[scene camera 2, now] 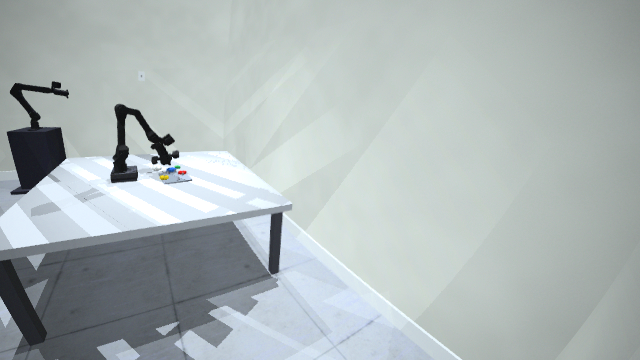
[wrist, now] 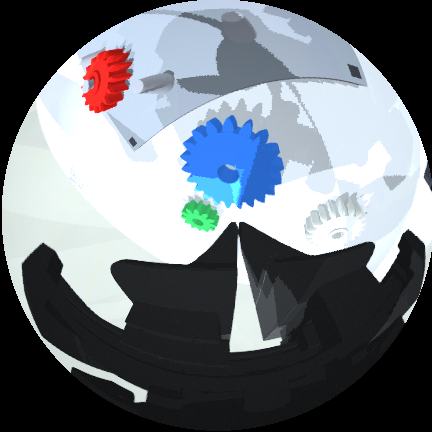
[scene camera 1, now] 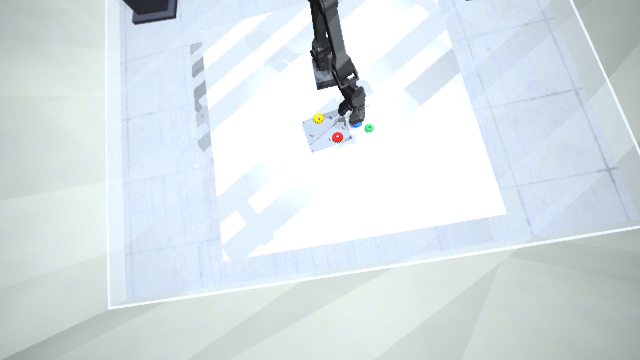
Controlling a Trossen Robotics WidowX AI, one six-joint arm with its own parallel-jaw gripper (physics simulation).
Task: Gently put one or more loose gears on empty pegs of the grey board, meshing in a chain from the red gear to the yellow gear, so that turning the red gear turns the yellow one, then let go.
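The grey board carries the red gear and the yellow gear. In the wrist view, bare pegs show beside the red gear and at the top. The blue gear is off the board, near its edge, partly hidden by the arm in scene camera 1. The small green gear lies beyond it. A white gear lies to the right in the wrist view. My gripper is shut and empty, its tips beside the blue gear.
The white table lies under the board and gears. The arm's base stands behind the board. A second arm on a dark pedestal stands past the table's far left end in scene camera 2.
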